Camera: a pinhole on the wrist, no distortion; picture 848 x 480 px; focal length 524.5 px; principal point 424.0 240.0 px. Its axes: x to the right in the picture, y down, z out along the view. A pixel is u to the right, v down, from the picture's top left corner.
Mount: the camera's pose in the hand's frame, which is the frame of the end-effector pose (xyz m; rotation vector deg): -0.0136 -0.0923 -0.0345 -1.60 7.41 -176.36
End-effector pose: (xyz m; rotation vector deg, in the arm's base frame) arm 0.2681 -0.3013 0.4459 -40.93 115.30 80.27
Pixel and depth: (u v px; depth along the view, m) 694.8 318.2 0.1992
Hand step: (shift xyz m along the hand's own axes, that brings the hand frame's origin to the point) -0.1104 -0.1447 0.1631
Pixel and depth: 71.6 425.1 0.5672
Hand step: 0.3904 -0.3152 0.5078
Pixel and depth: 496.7 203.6 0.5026
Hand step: -0.0748 -0.1037 0.4703
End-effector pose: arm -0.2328 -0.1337 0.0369 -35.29 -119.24 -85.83
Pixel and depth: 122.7 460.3 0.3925
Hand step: 0.2294 -0.2751 0.3391
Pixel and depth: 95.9 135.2 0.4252
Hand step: 0.2555 -0.0269 0.3922
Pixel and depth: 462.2 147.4 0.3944
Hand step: -0.0383 -0.0576 0.3648
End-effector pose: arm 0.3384 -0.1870 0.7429 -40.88 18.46 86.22
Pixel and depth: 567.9 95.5 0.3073
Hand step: -0.0965 -0.0388 0.2801
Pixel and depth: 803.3 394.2 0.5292
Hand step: -0.3753 -0.3146 0.4856
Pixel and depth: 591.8 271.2 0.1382
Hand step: -0.0544 -0.1147 0.1032
